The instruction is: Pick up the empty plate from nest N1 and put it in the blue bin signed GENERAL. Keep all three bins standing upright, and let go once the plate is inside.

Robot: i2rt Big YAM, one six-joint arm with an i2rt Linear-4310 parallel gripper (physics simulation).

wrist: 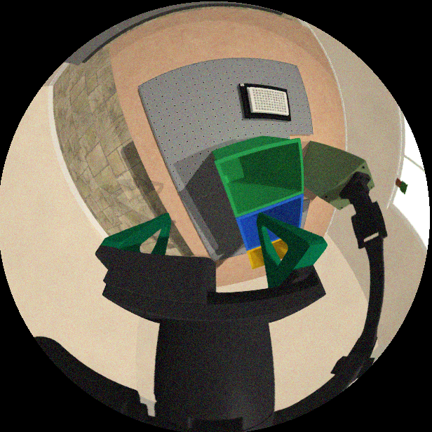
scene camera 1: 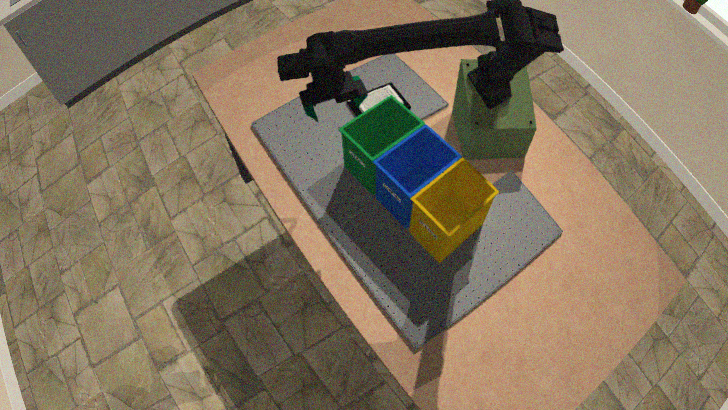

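Seen in the pictures: gripper, fingertip midpoint: [scene camera 1: 336,113]; arm's base at its link origin: [scene camera 1: 489,85].
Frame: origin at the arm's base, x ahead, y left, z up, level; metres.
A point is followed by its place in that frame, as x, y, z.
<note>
The white plate [scene camera 1: 381,97] @[0.221, -0.224, -0.178] [wrist: 269,101], with a grid of wells, lies flat in a black nest [scene camera 1: 401,93] @[0.147, -0.227, -0.201] [wrist: 244,103]; the green bin's rim hides part of it in the scene view. The blue bin [scene camera 1: 418,158] @[0.254, 0.036, -0.154] [wrist: 287,216] stands upright between the green bin [scene camera 1: 383,127] @[0.292, -0.090, -0.136] [wrist: 270,175] and the yellow bin [scene camera 1: 453,196] @[0.214, 0.165, -0.198] [wrist: 257,259]; all three are upright. The small signs on their fronts are too blurred to read. My gripper [scene camera 1: 335,103] @[0.451, -0.034, 0.089] [wrist: 213,217] is open and empty, raised above the board, to the left of the plate and green bin in the scene view.
The bins and nest stand on a grey perforated board [scene camera 1: 524,229] @[0.084, 0.354, -0.201] [wrist: 195,110] on a tan table [scene camera 1: 575,315] @[0.085, 0.657, -0.214] [wrist: 200,40]. The arm's green pedestal [scene camera 1: 494,112] @[0.025, 0.065, -0.038] [wrist: 332,170] stands beside the bins. The arm reaches over the back of the board in the scene view.
</note>
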